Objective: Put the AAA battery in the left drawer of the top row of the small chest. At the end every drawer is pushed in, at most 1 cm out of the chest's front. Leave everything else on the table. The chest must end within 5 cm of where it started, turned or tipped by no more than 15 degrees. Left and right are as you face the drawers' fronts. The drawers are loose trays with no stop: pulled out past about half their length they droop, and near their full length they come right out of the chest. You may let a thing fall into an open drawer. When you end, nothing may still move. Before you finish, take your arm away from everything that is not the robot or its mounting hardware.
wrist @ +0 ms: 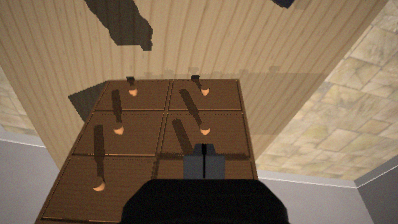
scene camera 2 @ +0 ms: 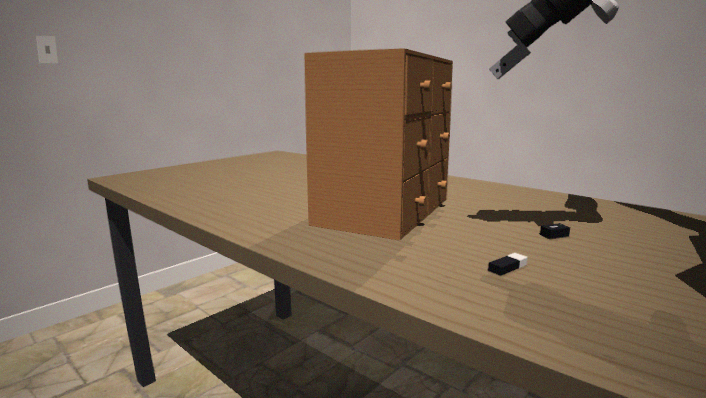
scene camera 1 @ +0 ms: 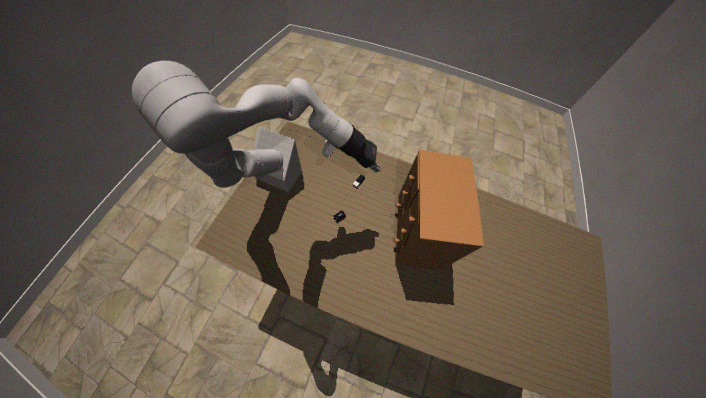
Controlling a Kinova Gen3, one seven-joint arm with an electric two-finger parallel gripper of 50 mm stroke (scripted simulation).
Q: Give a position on a drawer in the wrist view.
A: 186, 95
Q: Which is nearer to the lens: the small chest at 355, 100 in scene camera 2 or the drawer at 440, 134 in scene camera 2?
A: The small chest.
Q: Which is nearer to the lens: the small chest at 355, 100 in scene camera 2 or the drawer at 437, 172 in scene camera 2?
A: The small chest.
